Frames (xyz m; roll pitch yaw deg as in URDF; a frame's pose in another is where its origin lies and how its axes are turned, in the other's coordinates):
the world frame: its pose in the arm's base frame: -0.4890 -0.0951 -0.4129 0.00 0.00 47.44
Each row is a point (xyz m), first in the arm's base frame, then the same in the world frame.
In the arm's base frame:
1: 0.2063 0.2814 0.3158
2: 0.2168 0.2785 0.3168
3: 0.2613 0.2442 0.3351
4: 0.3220 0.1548 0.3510
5: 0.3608 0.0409 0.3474
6: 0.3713 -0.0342 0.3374
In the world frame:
1: 0.7476 -0.2575 0.7287
2: 0.7526 -0.2672 0.7297
3: 0.7574 -0.3232 0.7480
4: 0.7326 -0.4283 0.7639
5: 0.6749 -0.5340 0.7603
6: 0.6267 -0.5925 0.7503

